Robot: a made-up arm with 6 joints.
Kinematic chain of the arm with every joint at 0, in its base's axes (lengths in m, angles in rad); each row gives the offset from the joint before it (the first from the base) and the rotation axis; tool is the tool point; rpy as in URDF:
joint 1: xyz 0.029 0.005 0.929 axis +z
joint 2: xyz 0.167 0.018 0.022 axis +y
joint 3: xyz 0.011 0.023 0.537 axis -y
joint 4: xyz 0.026 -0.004 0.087 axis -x
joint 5: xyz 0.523 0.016 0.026 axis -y
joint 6: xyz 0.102 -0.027 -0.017 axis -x
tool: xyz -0.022 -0.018 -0.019 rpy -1.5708 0 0
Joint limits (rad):
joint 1: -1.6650..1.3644
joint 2: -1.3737..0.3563
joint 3: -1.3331..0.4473
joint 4: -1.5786..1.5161
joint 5: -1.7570..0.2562
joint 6: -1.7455..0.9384
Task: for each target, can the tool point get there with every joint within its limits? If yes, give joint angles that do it. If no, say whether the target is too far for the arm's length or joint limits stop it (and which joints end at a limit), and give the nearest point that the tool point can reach.
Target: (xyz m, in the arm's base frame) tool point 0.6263 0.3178 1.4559
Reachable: yes | joints 0.4677 -0.2035 -0.3254 0.6464 -0.4521 -1.2103
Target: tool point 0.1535 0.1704 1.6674
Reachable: yes | joints 0.7140 -0.8182 -0.1808 -0.0687 -1.2058 -1.2823
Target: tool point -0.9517 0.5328 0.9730
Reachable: no: joint limits stop it (at a limit: joint 2, joint 3, joint 4, joint 5) | nearest point -0.4959 0.2875 1.5259 | short by 0.757 m
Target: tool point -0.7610 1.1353 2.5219
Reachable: no: too far | nearest point -0.3047 0.4824 1.7127 | short by 1.135 m
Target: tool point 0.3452 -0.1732 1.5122
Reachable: yes | joints -0.7151 -0.8441 -0.6275 -1.2744 -0.3226 -0.8240
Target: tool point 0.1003 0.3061 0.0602
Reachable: no: joint limits stop it (at a limit: joint 2, joint 3, joint 5) | nearest point 0.1184 0.3827 0.8059 | short by 0.750 m
